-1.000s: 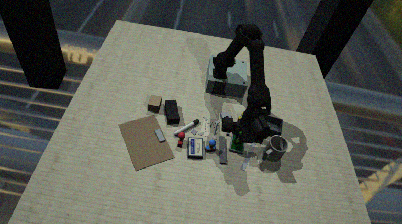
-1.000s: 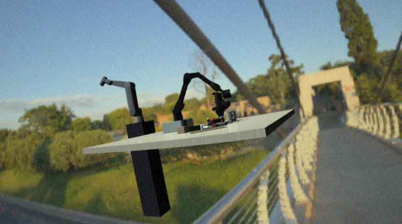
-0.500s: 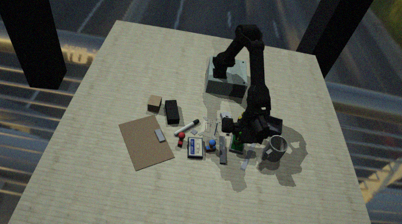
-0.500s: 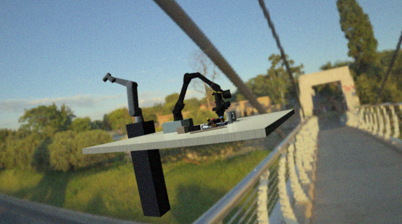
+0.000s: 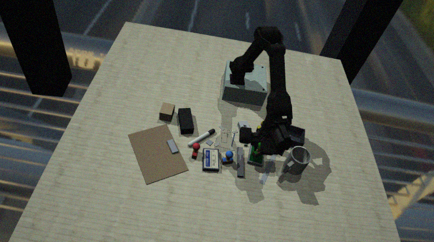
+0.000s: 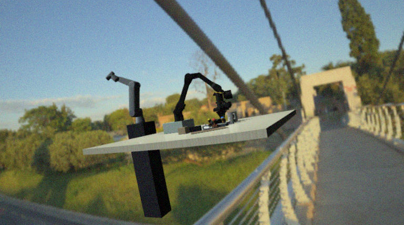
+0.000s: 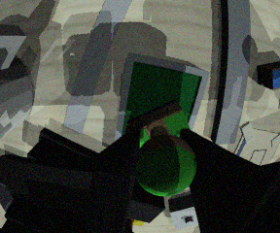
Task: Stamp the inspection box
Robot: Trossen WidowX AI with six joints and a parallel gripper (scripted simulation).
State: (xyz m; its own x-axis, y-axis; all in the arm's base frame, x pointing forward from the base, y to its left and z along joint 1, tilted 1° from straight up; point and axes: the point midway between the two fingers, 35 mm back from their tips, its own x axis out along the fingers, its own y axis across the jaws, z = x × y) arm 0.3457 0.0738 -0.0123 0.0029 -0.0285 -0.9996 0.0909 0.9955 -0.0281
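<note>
My gripper tip is now right at the green-knobbed stamp. From my gripper tip the other things lie so: ruler 5 cm ahead, 4 cm to the left, 4 cm below; grey bar 3 cm ahead, 7 cm to the right, 3 cm below; green ink pad 3 cm below.
</note>
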